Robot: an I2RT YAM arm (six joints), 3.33 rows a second.
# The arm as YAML. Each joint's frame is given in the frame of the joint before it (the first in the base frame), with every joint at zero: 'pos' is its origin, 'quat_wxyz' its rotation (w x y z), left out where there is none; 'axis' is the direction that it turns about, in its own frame. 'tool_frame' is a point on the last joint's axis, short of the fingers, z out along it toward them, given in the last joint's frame.
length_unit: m
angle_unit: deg
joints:
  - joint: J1
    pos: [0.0, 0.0, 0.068]
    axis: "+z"
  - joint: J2
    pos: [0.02, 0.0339, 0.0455]
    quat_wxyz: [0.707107, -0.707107, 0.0, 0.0]
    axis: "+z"
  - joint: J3
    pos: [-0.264, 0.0, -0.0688]
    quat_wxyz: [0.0, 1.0, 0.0, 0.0]
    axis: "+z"
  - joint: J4
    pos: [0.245, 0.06, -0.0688]
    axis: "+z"
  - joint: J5
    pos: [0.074, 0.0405, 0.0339]
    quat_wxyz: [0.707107, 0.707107, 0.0, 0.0]
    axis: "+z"
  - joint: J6
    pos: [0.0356, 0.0, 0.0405]
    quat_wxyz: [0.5, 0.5, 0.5, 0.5]
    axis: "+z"
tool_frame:
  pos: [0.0, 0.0, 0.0]
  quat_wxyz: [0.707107, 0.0, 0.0, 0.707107]
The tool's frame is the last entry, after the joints.
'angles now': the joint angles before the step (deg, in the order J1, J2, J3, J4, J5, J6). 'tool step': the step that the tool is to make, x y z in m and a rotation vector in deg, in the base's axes. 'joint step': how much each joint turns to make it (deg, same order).
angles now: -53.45, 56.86, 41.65, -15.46, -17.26, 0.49
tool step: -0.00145, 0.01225, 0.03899, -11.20, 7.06, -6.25
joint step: 4.20, -3.17, 6.51, -6.32, 15.20, -5.96
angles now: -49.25, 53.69, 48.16, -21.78, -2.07, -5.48
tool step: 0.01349, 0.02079, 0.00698, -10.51, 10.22, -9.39
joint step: 10.84, -0.79, 0.79, -0.94, 24.66, -4.00
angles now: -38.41, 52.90, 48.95, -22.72, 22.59, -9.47
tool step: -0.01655, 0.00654, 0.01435, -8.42, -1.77, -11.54
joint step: 0.63, -4.37, -1.10, 3.50, 13.36, -0.31
